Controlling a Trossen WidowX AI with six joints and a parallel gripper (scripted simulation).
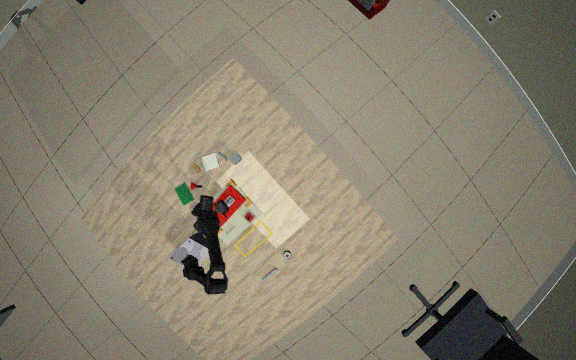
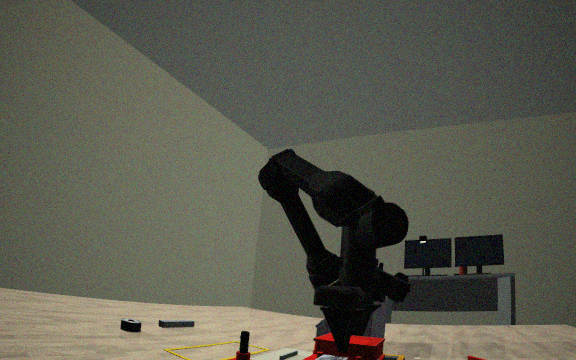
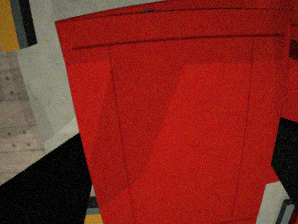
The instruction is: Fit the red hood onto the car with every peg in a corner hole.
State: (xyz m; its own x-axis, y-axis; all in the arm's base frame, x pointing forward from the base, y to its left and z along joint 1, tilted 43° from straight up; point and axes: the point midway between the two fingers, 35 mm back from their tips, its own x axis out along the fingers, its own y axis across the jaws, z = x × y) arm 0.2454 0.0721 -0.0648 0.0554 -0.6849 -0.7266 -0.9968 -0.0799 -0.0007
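The grey engine block is 100 mm ahead of my gripper tip, 20 mm to the left of it and 20 mm below it. The rest, counted from my gripper tip: green card 80 mm behind, 190 mm to the left, 40 mm below; white block 130 mm ahead, 230 mm to the left, 30 mm below; red hood 10 mm above.
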